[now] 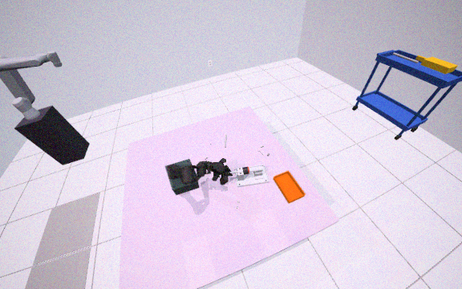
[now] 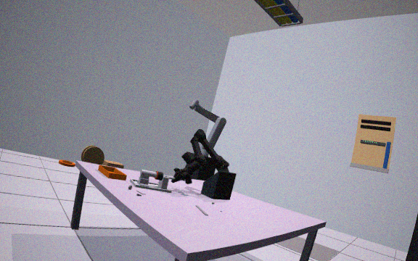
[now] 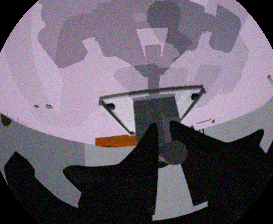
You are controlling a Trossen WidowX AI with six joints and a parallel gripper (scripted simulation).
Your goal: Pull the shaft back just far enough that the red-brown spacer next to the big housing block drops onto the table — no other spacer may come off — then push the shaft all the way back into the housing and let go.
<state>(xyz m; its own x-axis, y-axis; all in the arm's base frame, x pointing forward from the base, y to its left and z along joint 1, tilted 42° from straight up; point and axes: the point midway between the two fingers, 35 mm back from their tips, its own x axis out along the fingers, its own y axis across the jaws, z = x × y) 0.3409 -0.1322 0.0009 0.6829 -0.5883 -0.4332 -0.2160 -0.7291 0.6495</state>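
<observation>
My gripper tip is now 50 mm short of the shaft, 20 mm below it and 10 mm to the left of it. Also, from my gripper tip: orange tray (330 mm ahead, 210 mm to the right, 50 mm below).
</observation>
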